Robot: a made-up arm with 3 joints. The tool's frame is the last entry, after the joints.
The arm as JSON. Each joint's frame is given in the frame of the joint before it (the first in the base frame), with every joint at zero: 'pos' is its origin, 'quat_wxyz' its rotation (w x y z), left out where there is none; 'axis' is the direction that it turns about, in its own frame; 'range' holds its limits. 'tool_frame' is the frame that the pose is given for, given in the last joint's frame.
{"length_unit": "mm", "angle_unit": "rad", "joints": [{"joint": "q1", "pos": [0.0, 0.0, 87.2], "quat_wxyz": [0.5, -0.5, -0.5, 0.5], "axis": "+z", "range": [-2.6, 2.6]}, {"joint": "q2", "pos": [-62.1, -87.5, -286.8], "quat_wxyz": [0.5, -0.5, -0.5, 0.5], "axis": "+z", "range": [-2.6, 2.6]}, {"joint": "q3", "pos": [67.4, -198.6, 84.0], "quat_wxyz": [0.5, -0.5, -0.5, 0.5], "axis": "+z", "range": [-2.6, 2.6]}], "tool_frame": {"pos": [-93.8, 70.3, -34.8]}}
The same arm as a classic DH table. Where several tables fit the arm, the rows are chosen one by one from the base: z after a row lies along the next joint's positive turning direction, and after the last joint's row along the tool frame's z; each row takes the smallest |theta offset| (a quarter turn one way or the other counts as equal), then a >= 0, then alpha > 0; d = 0 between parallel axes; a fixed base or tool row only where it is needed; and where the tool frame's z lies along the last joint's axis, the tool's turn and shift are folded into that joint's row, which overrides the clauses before.
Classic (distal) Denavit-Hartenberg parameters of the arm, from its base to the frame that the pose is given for. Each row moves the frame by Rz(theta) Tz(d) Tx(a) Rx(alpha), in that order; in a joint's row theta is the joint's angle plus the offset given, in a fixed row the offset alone. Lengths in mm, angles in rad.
base (fixed): theta_offset -1.5708, d 87.2, a 0.0, alpha 1.5708
q1: theta_offset 1.5708, d -286.8, a 87.5, alpha 1.5708
q2: theta_offset 1.5708, d 146.1, a 198.6, alpha 1.5708
q3: theta_offset -0.6432, d 0.0, a 117.2, alpha 0.0000
tool (fixed): theta_offset -2.4984, d -102.2, a 0.0, alpha 0.0000
Joint limits (rad, base to tool): -2.6000..2.6000 -2.6000..2.6000 -2.6000..2.6000

